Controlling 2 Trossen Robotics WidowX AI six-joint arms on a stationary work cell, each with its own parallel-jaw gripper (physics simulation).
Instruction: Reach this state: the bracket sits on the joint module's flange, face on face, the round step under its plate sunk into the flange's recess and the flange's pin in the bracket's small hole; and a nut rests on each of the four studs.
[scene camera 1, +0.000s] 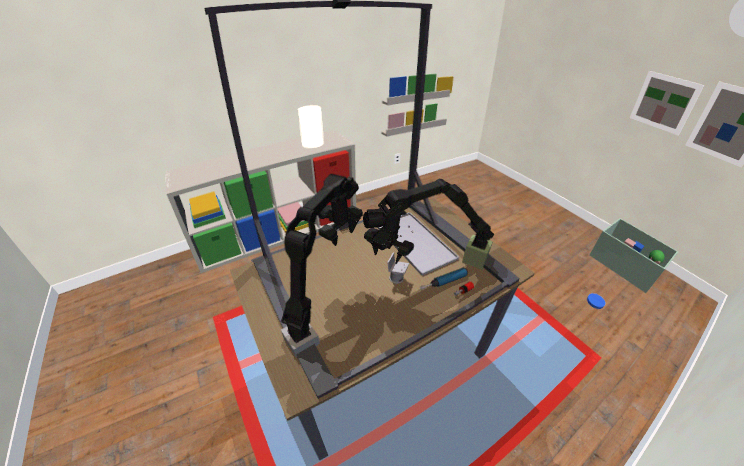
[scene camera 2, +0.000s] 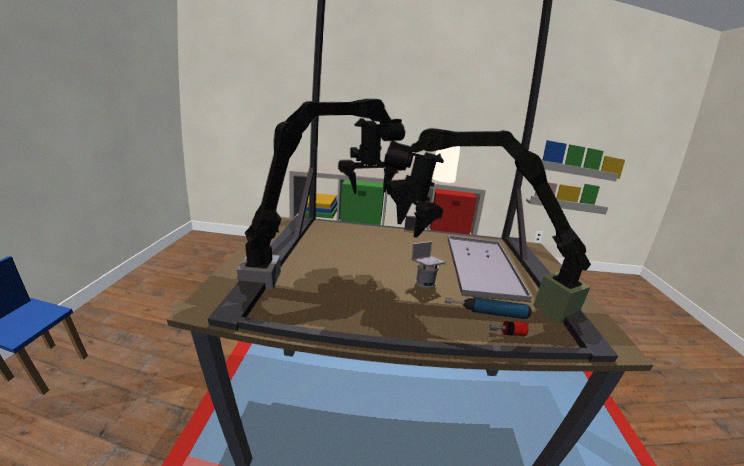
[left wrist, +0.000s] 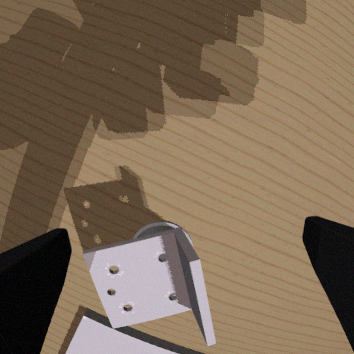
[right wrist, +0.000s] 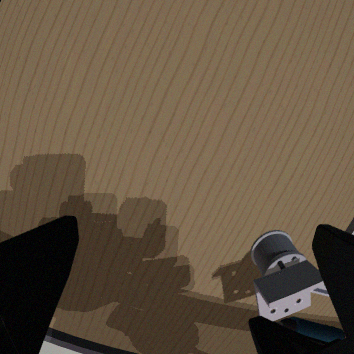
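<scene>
The light grey bracket rests loosely on top of the upright joint module. Its plate looks tilted and off to one side, with a gap to the flange in the right wrist view. No studs stand out through its holes in the left wrist view. Several small nuts lie on the tray. My left gripper is open and empty above the bracket. My right gripper is open and empty, higher up.
A blue-handled driver lies in front of the tray. A shorter red-handled driver lies nearer the front edge. The two grippers hang close together. Dark frame posts rise at the table's back.
</scene>
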